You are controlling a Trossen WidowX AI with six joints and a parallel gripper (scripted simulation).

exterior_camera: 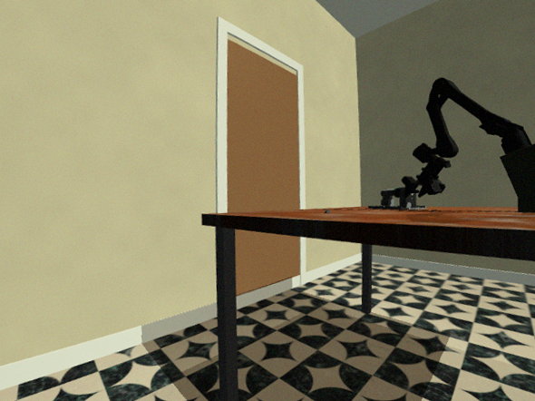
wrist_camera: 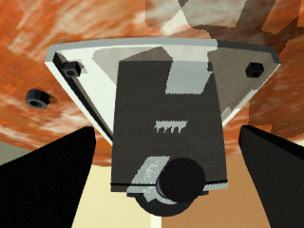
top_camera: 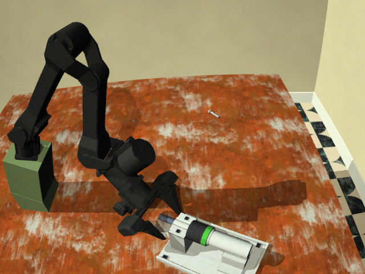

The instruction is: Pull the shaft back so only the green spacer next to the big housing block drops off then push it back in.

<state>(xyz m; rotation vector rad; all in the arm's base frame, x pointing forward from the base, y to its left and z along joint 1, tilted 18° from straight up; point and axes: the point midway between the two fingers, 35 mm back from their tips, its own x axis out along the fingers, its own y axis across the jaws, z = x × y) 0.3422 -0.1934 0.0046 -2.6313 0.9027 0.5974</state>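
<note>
Right now my hand is 50 mm short of the dark shaft and 40 mm to the left of it. From my hand the other things lie so: fixture (100 mm ahead, 80 mm to the right, 30 mm below); then green spacer (80 mm ahead, 70 mm to the right).
</note>
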